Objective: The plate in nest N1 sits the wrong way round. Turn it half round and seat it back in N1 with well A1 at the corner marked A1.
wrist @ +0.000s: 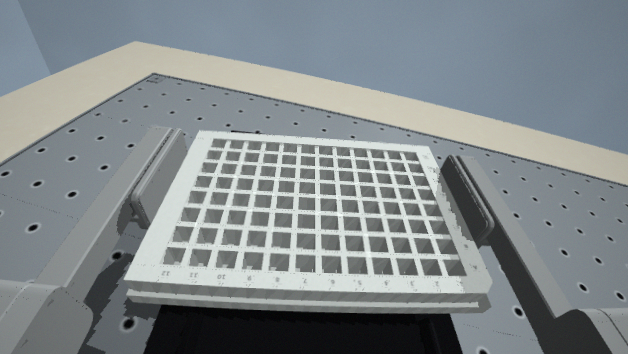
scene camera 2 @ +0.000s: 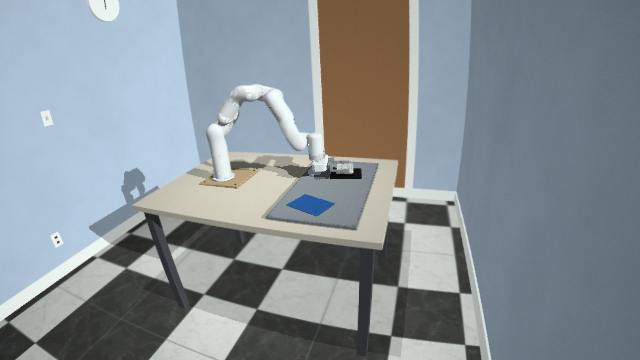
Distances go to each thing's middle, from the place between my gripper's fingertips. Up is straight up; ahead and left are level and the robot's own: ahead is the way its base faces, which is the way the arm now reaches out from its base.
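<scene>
Looking at the white well plate point(wrist: 251, 221), I find my gripper 20 mm beyond it and 10 mm above it.
</scene>
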